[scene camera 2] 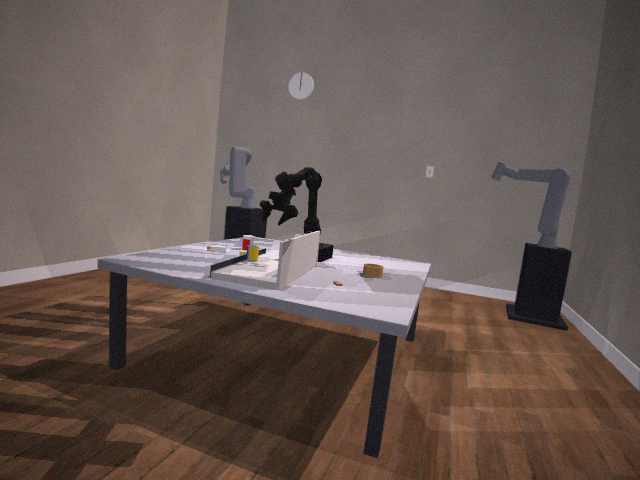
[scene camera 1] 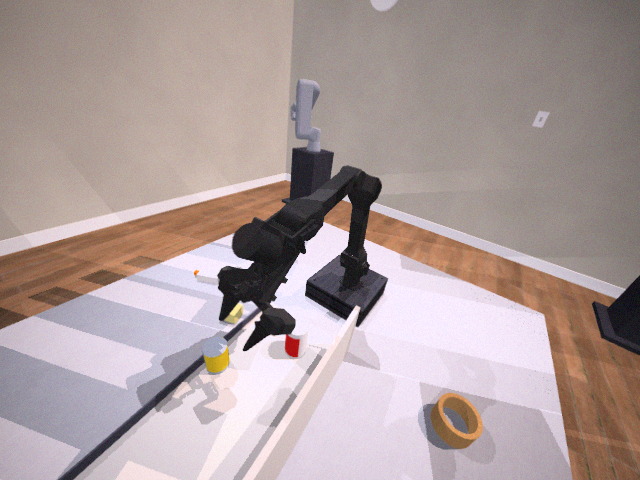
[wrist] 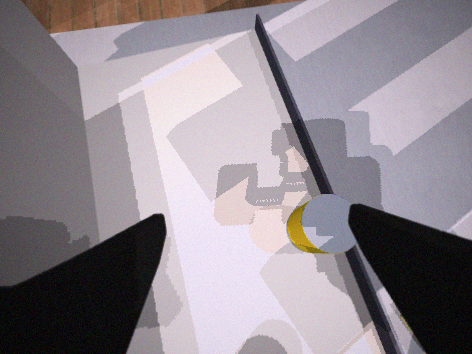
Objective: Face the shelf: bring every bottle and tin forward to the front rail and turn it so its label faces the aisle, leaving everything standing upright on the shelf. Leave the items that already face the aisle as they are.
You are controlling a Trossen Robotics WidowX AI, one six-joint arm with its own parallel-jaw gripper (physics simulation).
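Frame: origin at the arm's base, x ahead, y left, z up, level; metres.
Seen in the pictures: gripper, fingertip midpoint: [scene camera 2: 270,223] [scene camera 1: 232,334] [wrist: 256,217]; arm's base, origin of the base link: [scene camera 1: 351,281].
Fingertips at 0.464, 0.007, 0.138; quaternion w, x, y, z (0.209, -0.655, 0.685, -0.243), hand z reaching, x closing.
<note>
Pixels of each thing's middle, then the offset from my fingertips to it, as dx, dy, dz. "spot": a spot on its surface instead.
- yellow tin with a grey top, body centre: [wrist: 318,226] [scene camera 1: 216,355] [scene camera 2: 252,253] +0.003, -0.082, -0.151
- dark front rail, surface spot: [wrist: 280,90] [scene camera 1: 127,429] [scene camera 2: 226,265] spot: +0.198, -0.077, -0.182
- red-and-white tin, surface spot: [scene camera 1: 294,345] spot: -0.139, +0.040, -0.129
- yellow block, body centre: [scene camera 1: 232,311] -0.118, -0.210, -0.193
- white piece with an orange tip, body centre: [scene camera 1: 207,275] [scene camera 2: 216,248] -0.154, -0.426, -0.198
- wooden ring, body centre: [scene camera 1: 455,419] [scene camera 2: 372,270] -0.296, +0.415, -0.187
- small orange piece, body centre: [scene camera 2: 337,283] +0.002, +0.355, -0.208
A yellow tin with a grey top [scene camera 1: 216,356] [scene camera 2: 253,253] [wrist: 325,222] stands upright against the dark front rail [scene camera 1: 129,423] [scene camera 2: 224,265] [wrist: 280,90]. Its yellow side shows toward the back panel in the wrist view. A red-and-white tin [scene camera 1: 294,345] stands upright on the shelf near the back panel [scene camera 1: 315,392] [scene camera 2: 299,258] [wrist: 40,125]. In scene camera 2 a red-and-white tin [scene camera 2: 247,242] shows behind the yellow one; which tin it is I cannot tell. My gripper [scene camera 1: 234,333] [scene camera 2: 271,222] [wrist: 256,217] is open and empty above the shelf, its right finger overlapping the yellow tin's edge in the wrist view.
A yellow block [scene camera 1: 235,313] lies beyond the rail, partly hidden by a finger. A white piece with an orange tip [scene camera 1: 206,279] [scene camera 2: 219,249] lies farther back. A wooden ring [scene camera 1: 467,439] [scene camera 2: 372,273] and a small orange piece [scene camera 2: 338,283] lie behind the back panel.
</note>
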